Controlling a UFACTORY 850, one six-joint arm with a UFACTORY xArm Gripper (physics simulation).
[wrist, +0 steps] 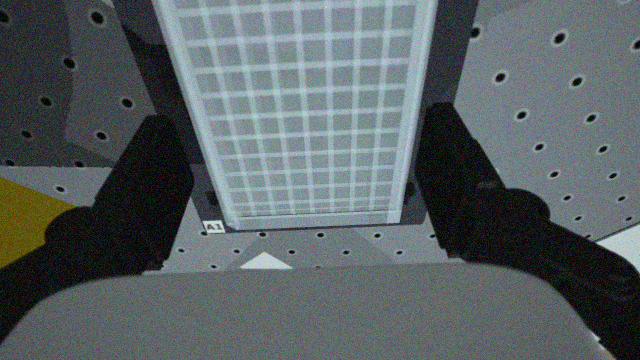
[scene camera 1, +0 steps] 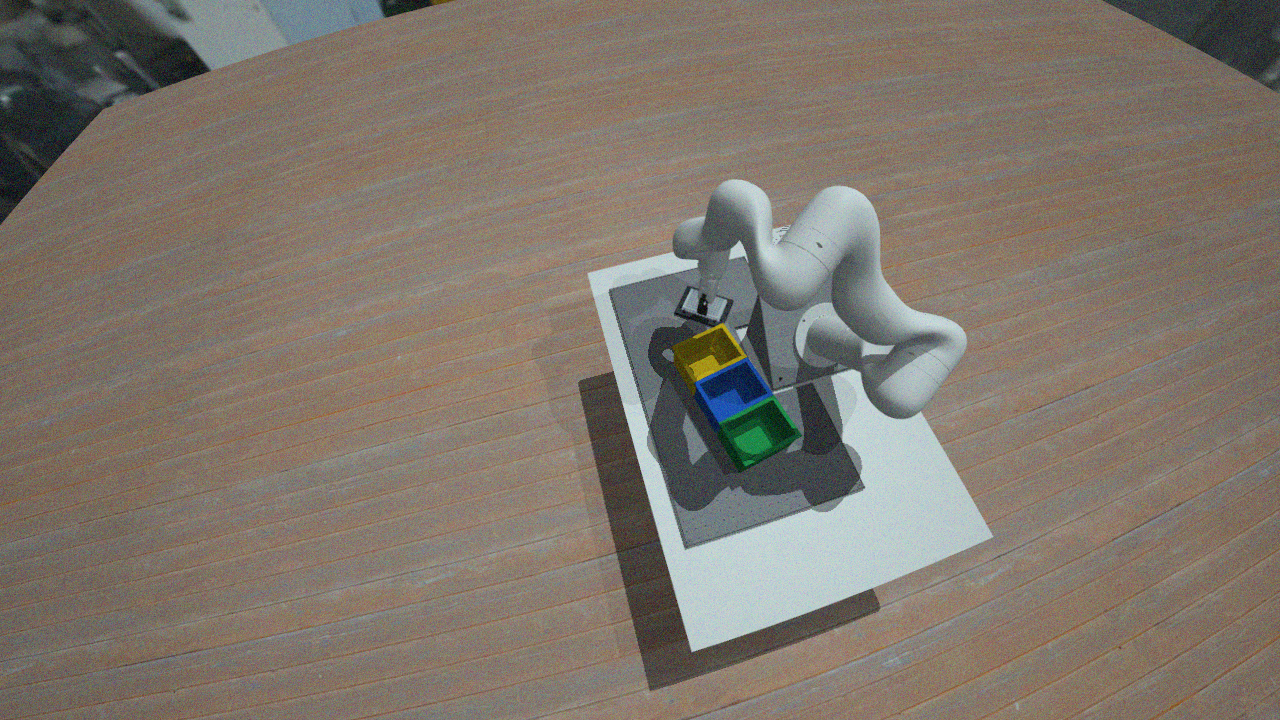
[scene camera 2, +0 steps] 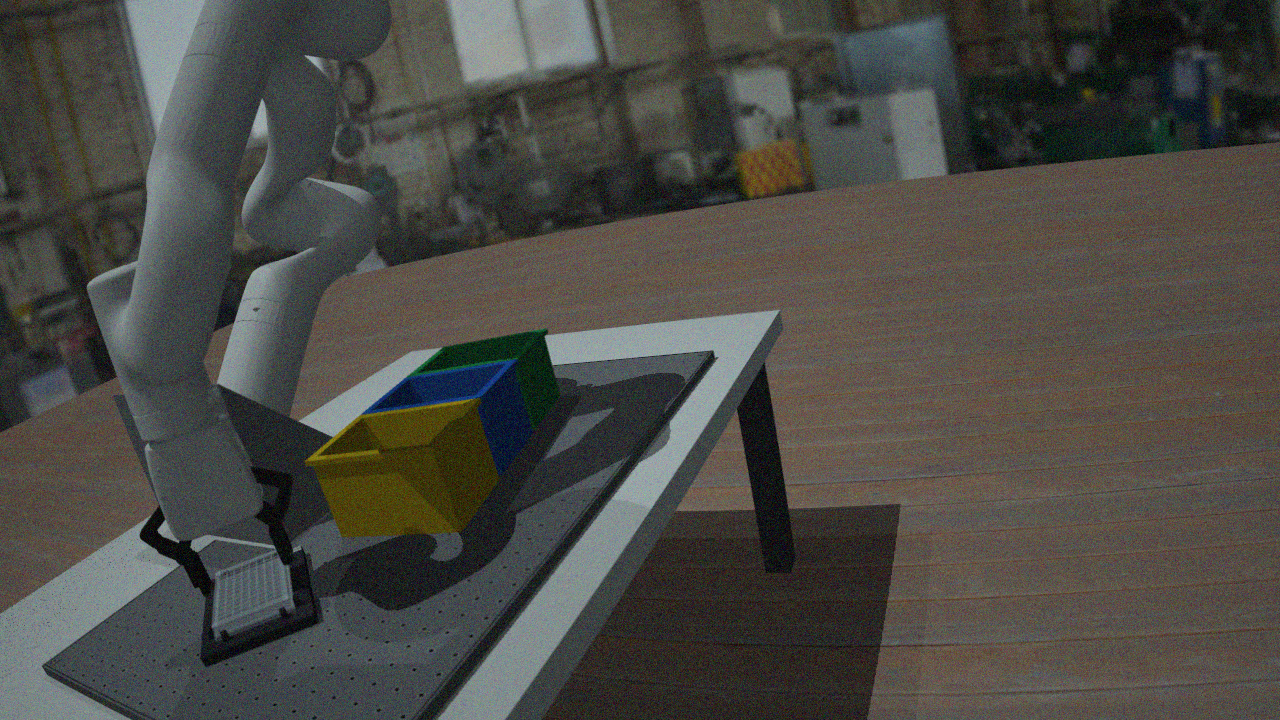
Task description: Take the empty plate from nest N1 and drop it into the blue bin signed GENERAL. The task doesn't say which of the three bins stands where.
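Note:
The empty plate (scene camera 1: pixel 717 308) (scene camera 2: pixel 252 595) (wrist: pixel 310 120), pale with a grid of wells, lies in the black nest (scene camera 1: pixel 698 317) (scene camera 2: pixel 264 639) (wrist: pixel 447 60). My gripper (scene camera 1: pixel 704 300) (scene camera 2: pixel 246 574) (wrist: pixel 301 143) is open over the plate, pointing down. In the wrist view one black finger is at each long side, with a strip of dark nest between finger and plate. The blue bin (scene camera 1: pixel 732 389) (scene camera 2: pixel 508 429) stands in the middle of a row of three. I cannot read a sign on it, and no N1 mark is legible.
The yellow bin (scene camera 1: pixel 708 353) (scene camera 2: pixel 411 492) stands nearest the nest, touching the blue one. The green bin (scene camera 1: pixel 759 434) (scene camera 2: pixel 539 380) is at the row's far end. A grey block (scene camera 2: pixel 277 447) stands beside the arm. A perforated grey board (scene camera 1: pixel 707 523) (scene camera 2: pixel 402 662) lies under the nest and bins.

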